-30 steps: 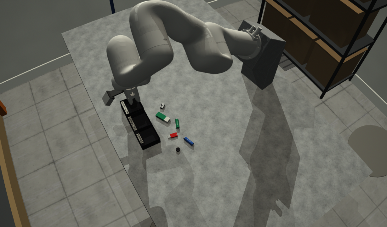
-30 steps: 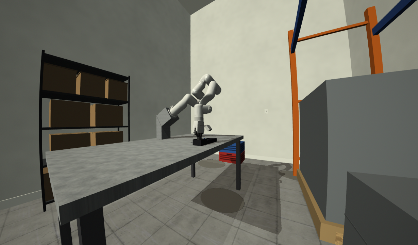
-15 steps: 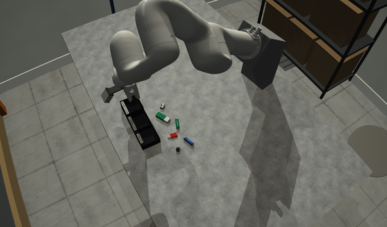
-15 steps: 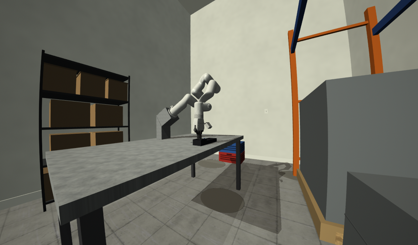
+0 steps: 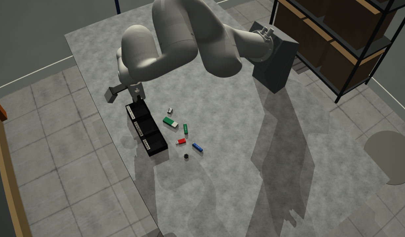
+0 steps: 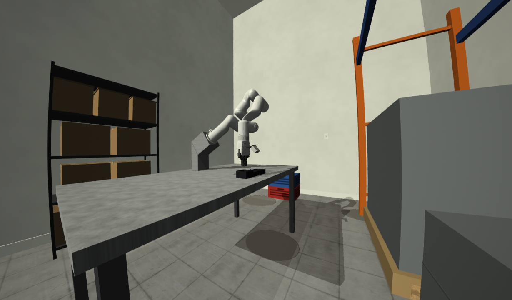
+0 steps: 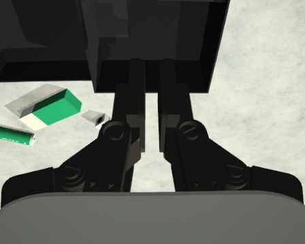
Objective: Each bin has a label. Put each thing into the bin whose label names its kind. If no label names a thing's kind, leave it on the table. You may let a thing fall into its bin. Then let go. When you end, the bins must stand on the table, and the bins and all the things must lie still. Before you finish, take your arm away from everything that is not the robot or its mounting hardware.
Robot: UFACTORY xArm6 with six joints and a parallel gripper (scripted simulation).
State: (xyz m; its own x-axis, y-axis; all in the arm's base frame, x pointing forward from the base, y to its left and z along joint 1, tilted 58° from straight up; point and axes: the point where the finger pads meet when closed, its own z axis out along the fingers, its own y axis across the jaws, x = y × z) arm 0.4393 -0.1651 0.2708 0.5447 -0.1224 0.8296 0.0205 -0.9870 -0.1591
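My gripper is now 8 cm to the right of the black three-compartment bin and 7 cm above it. From my hand the other things lie so: grey metal piece 12 cm behind, 9 cm below, 4 cm to the left; white cartridge 11 cm to the left, 10 cm behind, 9 cm below; green battery 16 cm to the left, 15 cm behind, 9 cm below.
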